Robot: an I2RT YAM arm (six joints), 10 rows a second.
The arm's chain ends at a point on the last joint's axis. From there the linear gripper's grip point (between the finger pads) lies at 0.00 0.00 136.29 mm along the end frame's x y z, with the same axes.
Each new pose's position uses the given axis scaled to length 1; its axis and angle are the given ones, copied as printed.
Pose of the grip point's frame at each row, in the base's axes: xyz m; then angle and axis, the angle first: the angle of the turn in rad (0 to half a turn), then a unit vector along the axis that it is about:
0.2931 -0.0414 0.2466 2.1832 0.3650 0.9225 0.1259
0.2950 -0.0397 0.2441 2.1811 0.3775 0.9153 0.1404
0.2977 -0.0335 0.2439 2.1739 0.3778 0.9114 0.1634
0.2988 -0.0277 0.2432 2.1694 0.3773 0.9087 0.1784
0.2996 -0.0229 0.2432 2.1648 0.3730 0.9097 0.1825
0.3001 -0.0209 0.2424 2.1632 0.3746 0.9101 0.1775
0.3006 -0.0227 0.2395 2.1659 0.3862 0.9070 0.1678
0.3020 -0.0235 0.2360 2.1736 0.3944 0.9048 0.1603
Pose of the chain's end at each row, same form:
0.1804 -0.0256 0.3215 2.1832 0.3650 0.9225 0.1259
0.1814 -0.0251 0.3180 2.1811 0.3775 0.9153 0.1404
0.1822 -0.0229 0.3155 2.1739 0.3778 0.9114 0.1634
0.1821 -0.0198 0.3132 2.1694 0.3773 0.9087 0.1784
0.1824 -0.0161 0.3124 2.1648 0.3730 0.9097 0.1825
0.1831 -0.0129 0.3118 2.1632 0.3746 0.9101 0.1775
0.1844 -0.0115 0.3099 2.1659 0.3862 0.9070 0.1678
0.1869 -0.0102 0.3078 2.1736 0.3944 0.9048 0.1603

